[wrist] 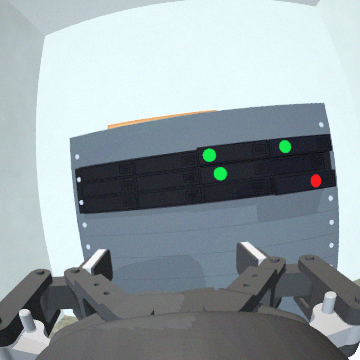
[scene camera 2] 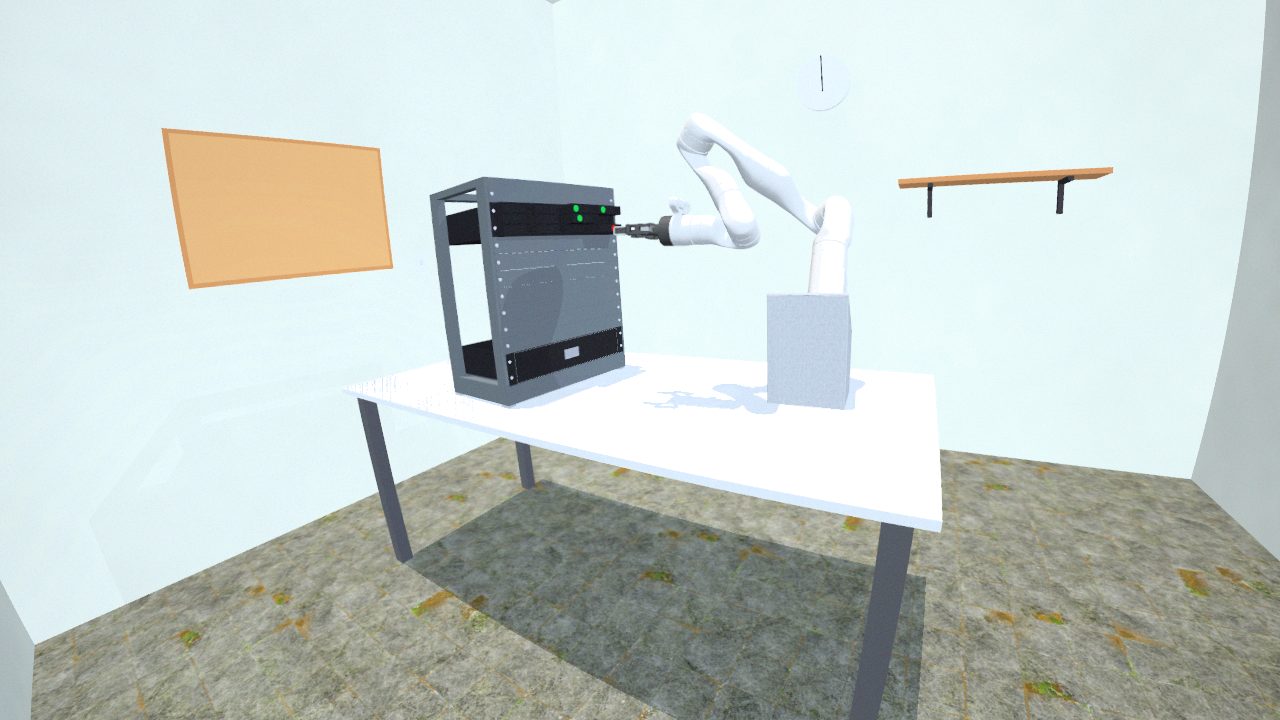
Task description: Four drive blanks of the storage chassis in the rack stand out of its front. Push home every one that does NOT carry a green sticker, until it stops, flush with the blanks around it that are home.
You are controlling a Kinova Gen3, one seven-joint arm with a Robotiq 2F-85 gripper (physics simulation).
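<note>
The black storage chassis sits high in the grey rack, with blanks in three rows and four columns. In the wrist view, the bottom right blank carries a red sticker and stands out. The top right blank and the top blank left of it carry green stickers and stand out. The middle-row blank in the third column has a green sticker; its depth is hard to tell. My gripper is open and empty, before the chassis's right side; contact cannot be told.
The rack stands on a white table. The arm's grey pedestal stands to the right. A black unit with a light label sits low in the rack. An orange board and a shelf hang on the walls.
</note>
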